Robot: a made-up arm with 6 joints.
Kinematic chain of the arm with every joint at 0, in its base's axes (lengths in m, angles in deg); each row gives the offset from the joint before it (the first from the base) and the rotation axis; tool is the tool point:
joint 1: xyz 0 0 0.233 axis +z
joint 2: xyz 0 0.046 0 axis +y
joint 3: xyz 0 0 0.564 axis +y
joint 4: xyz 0 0 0.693 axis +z
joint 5: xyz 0 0 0 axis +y
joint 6: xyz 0 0 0.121 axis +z
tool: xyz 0 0 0
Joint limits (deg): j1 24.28..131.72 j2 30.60..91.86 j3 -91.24..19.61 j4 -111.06..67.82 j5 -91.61..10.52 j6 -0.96..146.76
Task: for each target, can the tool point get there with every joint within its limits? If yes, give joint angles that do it. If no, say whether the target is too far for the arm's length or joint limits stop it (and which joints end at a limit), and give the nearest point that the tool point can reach.
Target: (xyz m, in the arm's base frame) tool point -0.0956 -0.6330 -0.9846
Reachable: no: joint limits stop it (at a limit: joint 1, joint 2, joint 3, joint 4, joint 5) | nearest point -0.9102 0.7822 -0.0782 | short by 1.868 m
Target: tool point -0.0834 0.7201 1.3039
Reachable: yes | joints 99.09 48.54 -20.05 48.85 -58.15 54.66
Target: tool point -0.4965 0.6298 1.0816
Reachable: yes | joints 117.10 75.27 -56.17 -88.58 -64.39 24.44
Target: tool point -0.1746 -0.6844 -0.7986
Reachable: no: joint limits stop it (at a limit: joint 2, joint 3, joint 5) | nearest point -0.0931 -0.3647 0.9512 | short by 1.781 m
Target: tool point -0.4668 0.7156 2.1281
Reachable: no: too far | nearest point -0.3233 0.4956 1.4741 | short by 0.705 m
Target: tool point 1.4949 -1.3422 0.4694
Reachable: no: too far | nearest point 0.2652 -0.3394 1.0187 | short by 1.679 m
